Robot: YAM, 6 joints.
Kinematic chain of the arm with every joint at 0, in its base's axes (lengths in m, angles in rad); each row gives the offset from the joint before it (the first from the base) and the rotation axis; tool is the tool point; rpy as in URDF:
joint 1: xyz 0 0 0.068 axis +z
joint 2: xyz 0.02 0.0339 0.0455 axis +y
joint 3: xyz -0.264 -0.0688 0 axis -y
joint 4: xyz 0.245 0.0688 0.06 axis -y
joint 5: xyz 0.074 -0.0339 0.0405 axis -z
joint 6: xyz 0.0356 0 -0.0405 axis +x
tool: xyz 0 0 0 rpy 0 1.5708 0
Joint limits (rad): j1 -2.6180..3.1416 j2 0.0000..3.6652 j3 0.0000..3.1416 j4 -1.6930..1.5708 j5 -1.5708..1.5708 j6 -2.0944..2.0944
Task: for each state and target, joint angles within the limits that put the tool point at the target. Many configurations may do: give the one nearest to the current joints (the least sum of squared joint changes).
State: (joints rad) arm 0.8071 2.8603 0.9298 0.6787 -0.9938 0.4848
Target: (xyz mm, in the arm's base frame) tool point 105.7 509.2 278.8
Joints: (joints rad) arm 1.3112 2.2456 1.7332 0.7996 -0.9299 0.4848
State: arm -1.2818 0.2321 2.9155 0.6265 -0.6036 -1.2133
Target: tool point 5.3 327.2 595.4
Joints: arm -1.5141 0.6553 2.2990 0.5593 -0.7329 -1.2133
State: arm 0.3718 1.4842 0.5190 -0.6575 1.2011 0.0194
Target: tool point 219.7 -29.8 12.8
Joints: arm 0.0104 2.1485 0.6808 -0.4417 1.1229 0.0194
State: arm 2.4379 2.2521 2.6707 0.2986 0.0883 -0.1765
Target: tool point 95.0 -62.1 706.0
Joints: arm 2.5203 1.5641 3.1416 0.6886 0.1352 -0.1765
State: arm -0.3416 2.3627 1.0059 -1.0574 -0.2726 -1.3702
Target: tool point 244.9 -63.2 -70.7
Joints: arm -0.2906 2.6316 1.1482 -0.9027 -0.2733 -1.3702
